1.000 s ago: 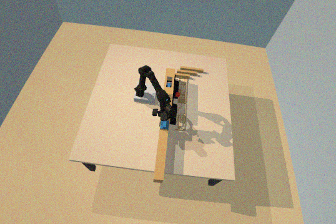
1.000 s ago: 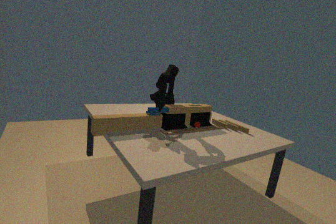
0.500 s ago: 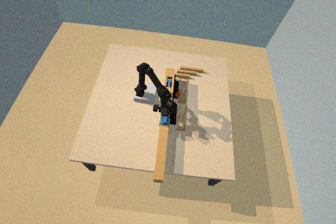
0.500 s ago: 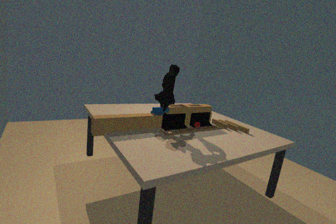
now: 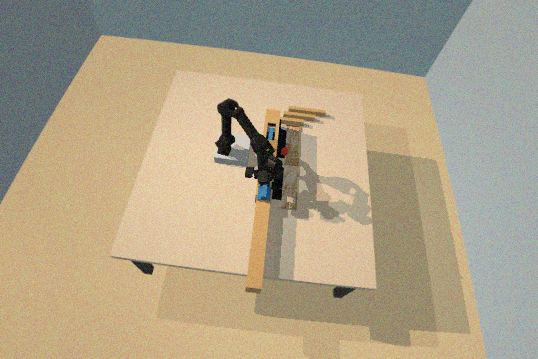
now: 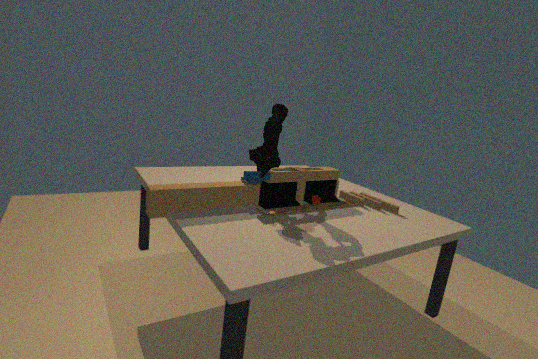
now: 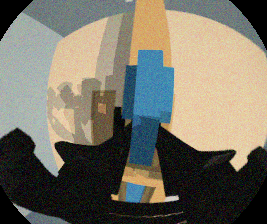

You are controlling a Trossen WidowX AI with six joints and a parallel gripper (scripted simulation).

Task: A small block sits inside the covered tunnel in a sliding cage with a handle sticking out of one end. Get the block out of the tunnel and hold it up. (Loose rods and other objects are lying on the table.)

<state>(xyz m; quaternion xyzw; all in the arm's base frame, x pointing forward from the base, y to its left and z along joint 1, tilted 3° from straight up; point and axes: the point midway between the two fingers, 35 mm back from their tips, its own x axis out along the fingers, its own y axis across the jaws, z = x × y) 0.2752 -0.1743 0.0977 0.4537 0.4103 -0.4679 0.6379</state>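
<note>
The small red block lies 30 cm to the left of my gripper tip, 10 cm below it and 4 cm ahead of it. Round my gripper tip: wooden tunnel 5 cm below, 2 cm to the left, 2 cm ahead.
</note>
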